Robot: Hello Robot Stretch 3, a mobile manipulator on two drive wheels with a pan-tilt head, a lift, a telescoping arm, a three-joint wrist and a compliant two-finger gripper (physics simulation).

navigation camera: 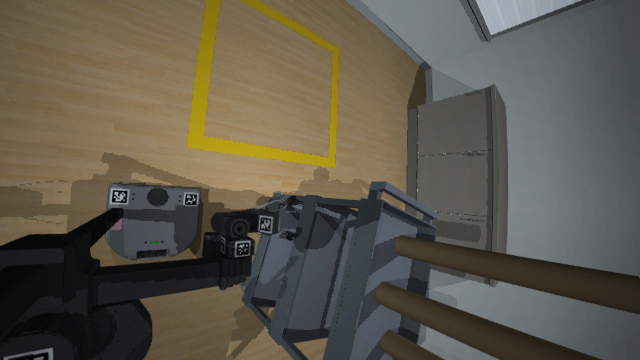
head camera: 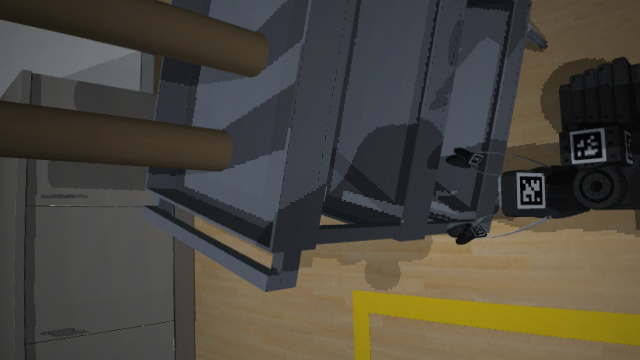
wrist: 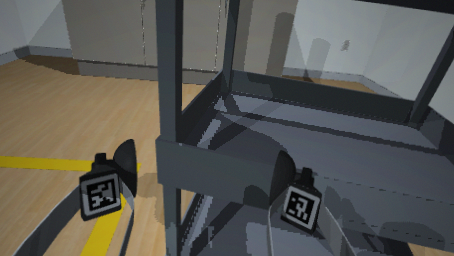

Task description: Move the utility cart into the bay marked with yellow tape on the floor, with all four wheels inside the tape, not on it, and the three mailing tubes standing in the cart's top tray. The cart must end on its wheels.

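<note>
The grey utility cart (head camera: 305, 200) (navigation camera: 355, 250) (wrist: 169, 100) stands upright outside the yellow tape bay (head camera: 425, 306) (navigation camera: 202, 75) (wrist: 50, 163), near one of its corners. Its wheels are mostly hidden. Three brown mailing tubes (navigation camera: 500, 265) (navigation camera: 450, 305) (navigation camera: 405, 347) stand in the top tray; two tubes (head camera: 200, 42) (head camera: 150, 145) show in the head view. My gripper (head camera: 461, 195) (navigation camera: 288, 217) (wrist: 206, 163) is open, low at the cart's side by a corner post. In the wrist view, the post and the end of the middle tray wall appear between the spread fingers; contact cannot be told.
A beige cabinet (head camera: 100, 260) (navigation camera: 452, 130) (wrist: 110, 30) stands against the wall beyond the cart. My base (navigation camera: 152, 215) is on the wood floor to the left of the cart in the navigation view. Shadows lie between the cart and the tape.
</note>
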